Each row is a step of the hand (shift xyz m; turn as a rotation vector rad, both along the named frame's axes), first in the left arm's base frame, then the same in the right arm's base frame.
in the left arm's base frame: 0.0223 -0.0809 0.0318 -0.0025 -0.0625 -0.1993
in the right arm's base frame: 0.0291 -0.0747 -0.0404 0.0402 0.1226 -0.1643
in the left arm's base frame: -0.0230 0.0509 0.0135 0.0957 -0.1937 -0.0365
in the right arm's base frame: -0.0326 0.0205 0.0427 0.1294 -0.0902 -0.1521
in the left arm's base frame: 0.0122 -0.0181 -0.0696 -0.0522 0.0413 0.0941
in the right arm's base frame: 0.0262 0.0445 -0.0515 -0.0728 -0.0487 0.0749
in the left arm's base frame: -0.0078 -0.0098 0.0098 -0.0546 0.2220 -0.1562
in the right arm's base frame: -0.0077 -0.0134 -0.0038 -0.0620 0.2598 0.0728
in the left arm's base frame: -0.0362 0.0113 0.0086 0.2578 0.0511 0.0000
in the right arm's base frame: -0.0384 0.0013 0.0058 0.2431 0.0201 0.0978
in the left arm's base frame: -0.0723 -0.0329 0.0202 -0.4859 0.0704 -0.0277
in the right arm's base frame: -0.0686 -0.0329 -0.0304 -0.4796 0.0838 -0.0690
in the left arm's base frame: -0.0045 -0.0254 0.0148 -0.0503 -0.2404 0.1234
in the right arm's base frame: -0.0029 -0.0268 -0.0125 -0.0319 -0.2403 -0.1296
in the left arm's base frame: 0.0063 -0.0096 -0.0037 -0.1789 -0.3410 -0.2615
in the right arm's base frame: 0.0082 -0.0030 -0.0083 -0.0779 0.0134 -0.4587
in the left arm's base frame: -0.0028 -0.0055 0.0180 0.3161 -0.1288 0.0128
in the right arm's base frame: -0.0048 -0.0176 0.0054 0.3258 -0.0999 -0.0234
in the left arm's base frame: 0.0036 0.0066 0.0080 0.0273 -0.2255 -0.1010
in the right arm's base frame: 0.0012 -0.0026 0.0106 0.0784 -0.0547 -0.2295
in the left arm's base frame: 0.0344 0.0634 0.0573 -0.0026 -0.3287 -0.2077
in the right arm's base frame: 0.0142 -0.0095 0.0905 0.0830 -0.0295 -0.3787
